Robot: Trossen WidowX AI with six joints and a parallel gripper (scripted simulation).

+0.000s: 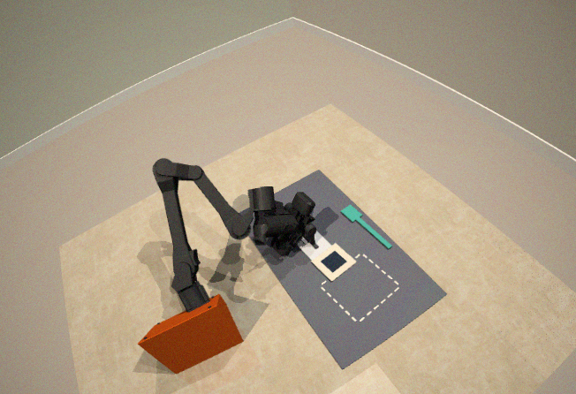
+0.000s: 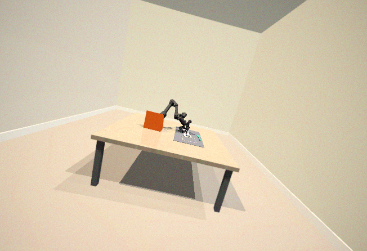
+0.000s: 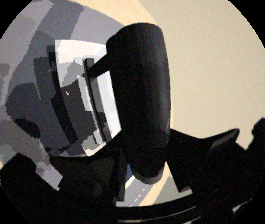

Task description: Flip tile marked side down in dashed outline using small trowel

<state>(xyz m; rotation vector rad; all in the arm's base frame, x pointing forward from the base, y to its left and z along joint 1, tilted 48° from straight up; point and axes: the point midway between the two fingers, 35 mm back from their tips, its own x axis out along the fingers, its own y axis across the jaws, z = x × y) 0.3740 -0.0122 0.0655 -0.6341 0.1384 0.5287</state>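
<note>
Right now my gripper tip is 8 cm to the left of the mat, 7 cm above it and 1 cm past it. The rest, counted from my gripper tip: teal trowel: 13 cm ahead, 7 cm to the right, 5 cm below; then cream tile: 12 cm to the right, 5 cm below, 2 cm behind.
</note>
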